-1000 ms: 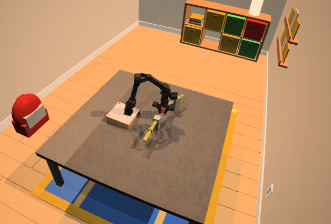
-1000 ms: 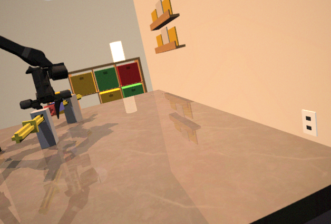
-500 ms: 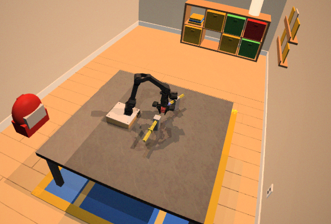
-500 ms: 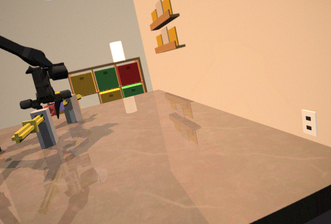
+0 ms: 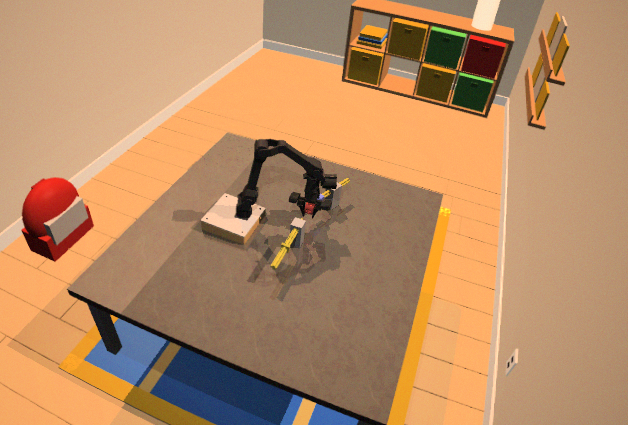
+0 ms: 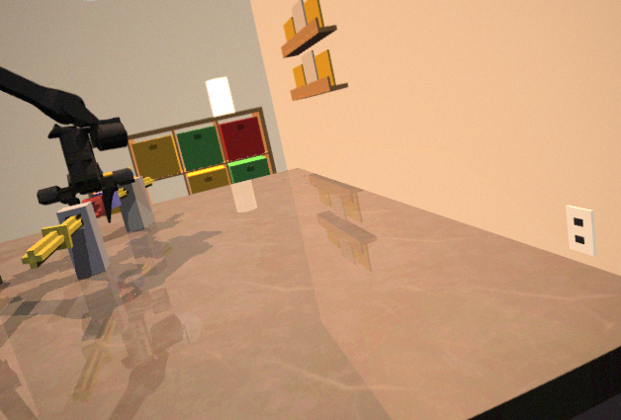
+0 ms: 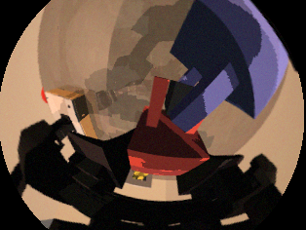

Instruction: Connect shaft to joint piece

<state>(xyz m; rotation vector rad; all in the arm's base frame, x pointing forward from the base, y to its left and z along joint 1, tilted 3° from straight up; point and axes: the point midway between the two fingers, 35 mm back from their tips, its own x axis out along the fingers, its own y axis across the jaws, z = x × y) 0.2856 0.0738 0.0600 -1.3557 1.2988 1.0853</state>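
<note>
Now: the red square joint piece 30 mm to the left of my gripper tip and 40 mm above it.
</note>
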